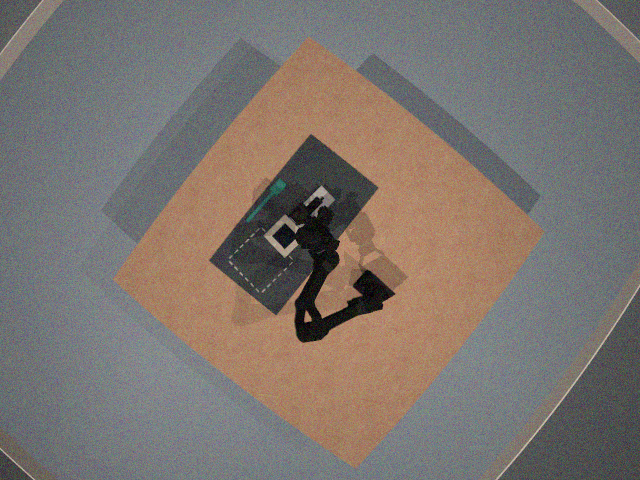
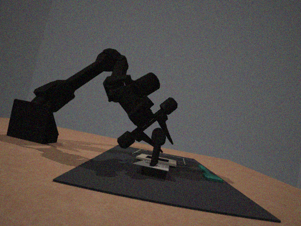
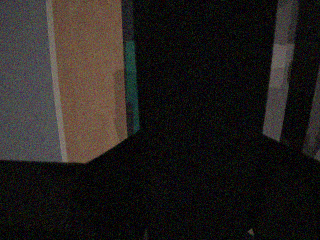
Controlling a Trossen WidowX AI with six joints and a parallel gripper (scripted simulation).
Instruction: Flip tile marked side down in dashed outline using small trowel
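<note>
My gripper tip is now 130 mm short of the teal trowel, 40 mm to the right of it and 50 mm above it. Round my gripper tip: tile (20 mm behind, 110 mm to the left, 50 mm below); then dark mat (10 mm behind, 60 mm to the left, 80 mm below).
</note>
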